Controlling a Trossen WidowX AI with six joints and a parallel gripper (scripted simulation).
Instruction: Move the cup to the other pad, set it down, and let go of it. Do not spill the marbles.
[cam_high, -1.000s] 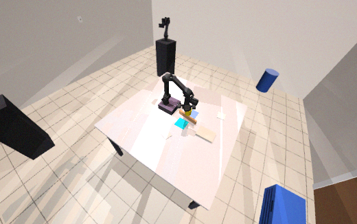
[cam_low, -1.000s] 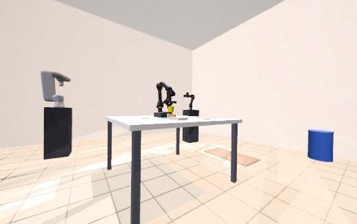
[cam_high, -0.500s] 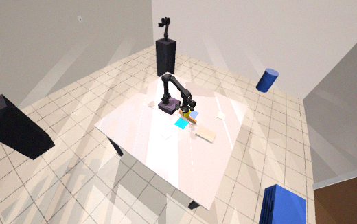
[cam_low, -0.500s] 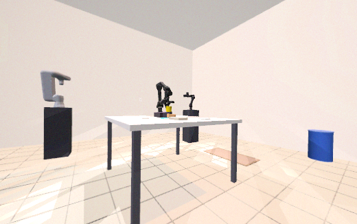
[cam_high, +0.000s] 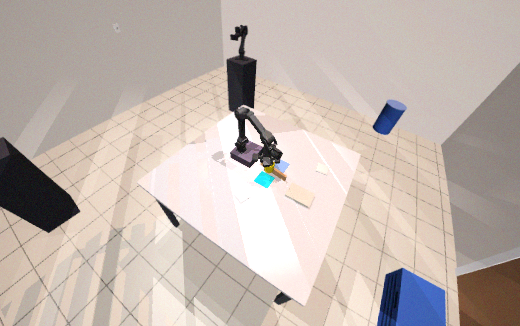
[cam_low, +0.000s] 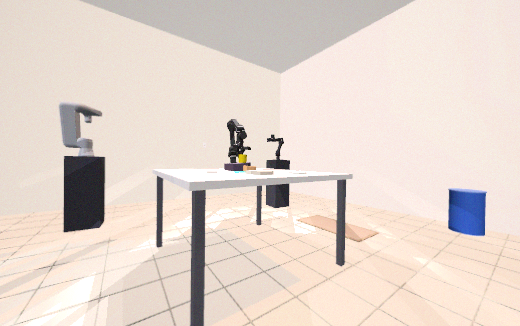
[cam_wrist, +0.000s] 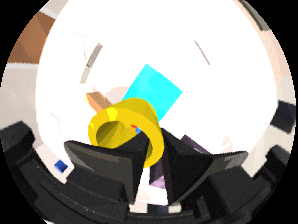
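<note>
Right now my gripper tip is 2 cm short of the cyan pad, 2 cm to the left of it and 12 cm above it. Also, from my gripper tip: tan flat block 30 cm ahead, 2 cm to the left, 10 cm below; then yellow cup 2 cm ahead, 2 cm to the left; then tan patch 1 cm behind, 23 cm to the right, 11 cm below.
</note>
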